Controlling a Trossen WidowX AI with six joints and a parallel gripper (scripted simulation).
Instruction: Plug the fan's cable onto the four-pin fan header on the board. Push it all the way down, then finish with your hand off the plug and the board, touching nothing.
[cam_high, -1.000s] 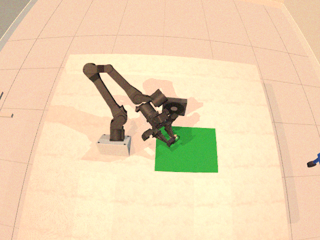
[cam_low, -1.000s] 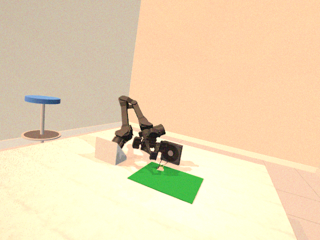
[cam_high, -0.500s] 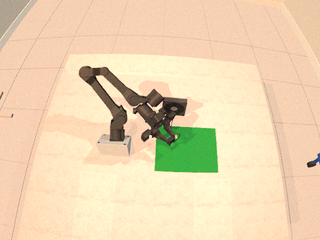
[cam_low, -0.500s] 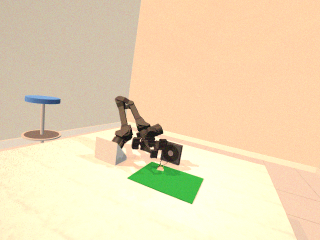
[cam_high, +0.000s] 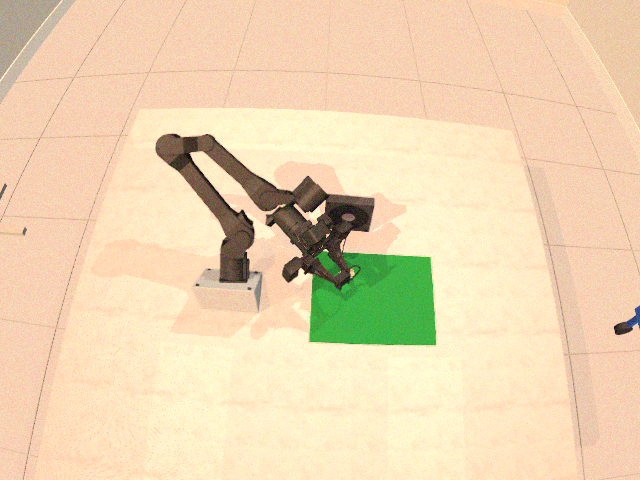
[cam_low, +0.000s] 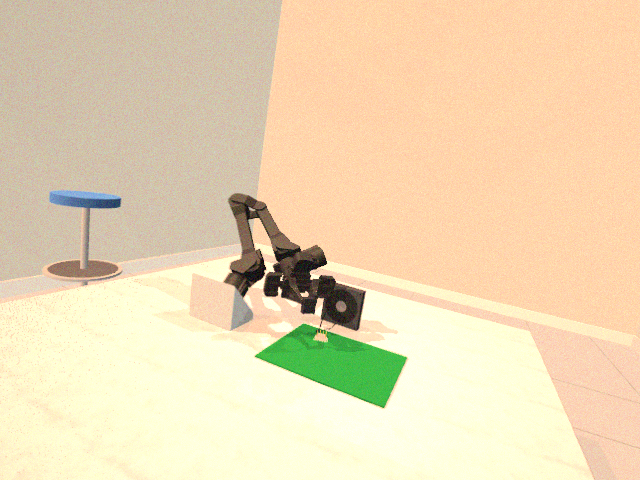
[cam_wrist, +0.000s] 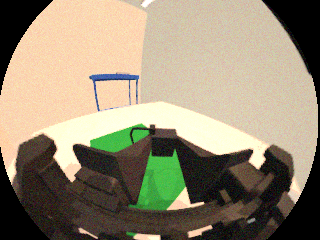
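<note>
The pale four-pin header is 120 mm below my gripper tip, 70 mm to the left of it and 20 mm ahead of it. From my gripper tip the other things lie so: green board: 130 mm below, 90 mm ahead, 10 mm to the left; dark plug: 10 mm below; dark square fan: 210 mm to the left, 60 mm below, 30 mm ahead.
</note>
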